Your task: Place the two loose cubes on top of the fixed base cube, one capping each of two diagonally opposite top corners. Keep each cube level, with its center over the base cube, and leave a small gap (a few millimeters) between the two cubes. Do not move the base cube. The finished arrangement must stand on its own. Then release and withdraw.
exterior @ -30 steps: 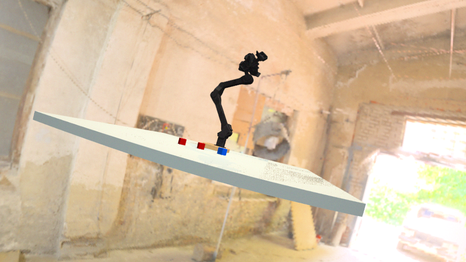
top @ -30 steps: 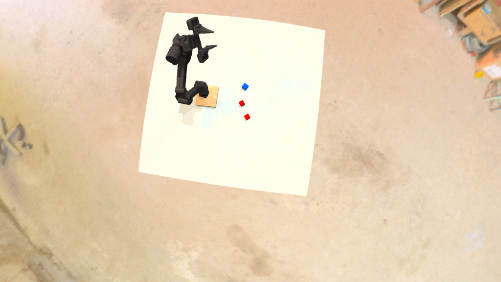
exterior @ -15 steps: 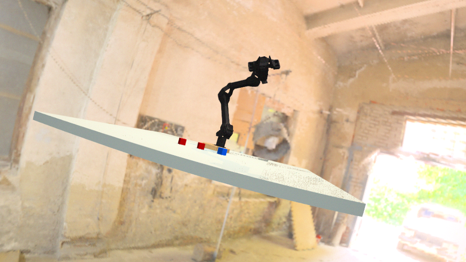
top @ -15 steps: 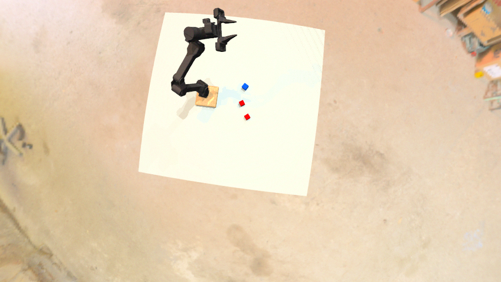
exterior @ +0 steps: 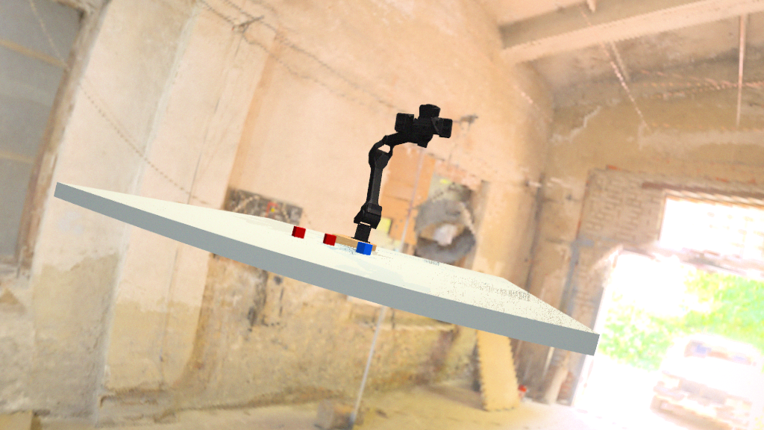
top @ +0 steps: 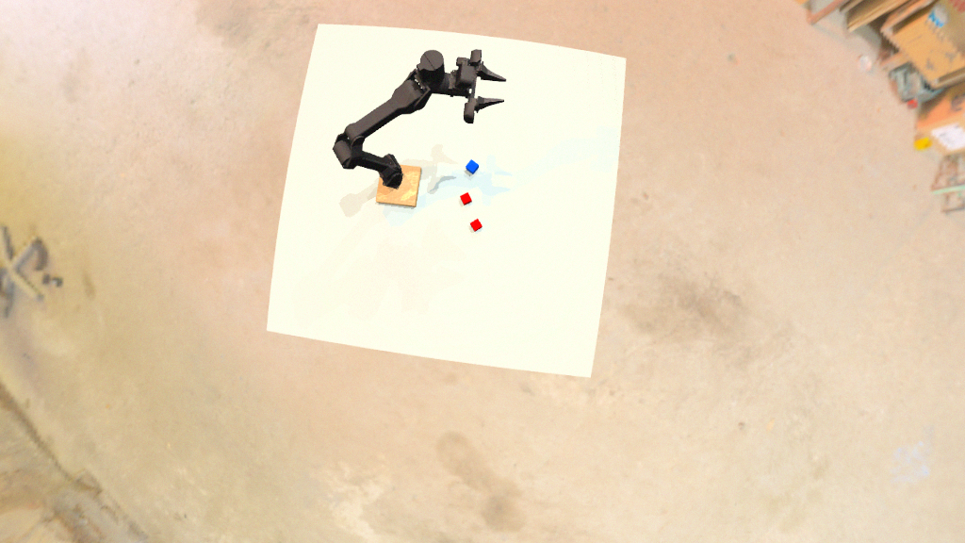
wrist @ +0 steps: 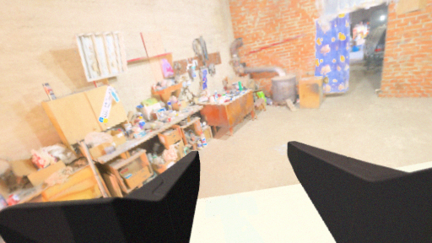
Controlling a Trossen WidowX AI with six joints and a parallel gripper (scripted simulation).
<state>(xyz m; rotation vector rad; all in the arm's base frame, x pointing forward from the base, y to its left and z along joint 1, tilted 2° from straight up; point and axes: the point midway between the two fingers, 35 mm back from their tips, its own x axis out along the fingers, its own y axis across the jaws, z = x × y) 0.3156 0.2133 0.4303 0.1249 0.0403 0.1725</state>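
Now: gripper tip 70 mm past the blue cube, 110 mm to the left of it and 440 mm above it.
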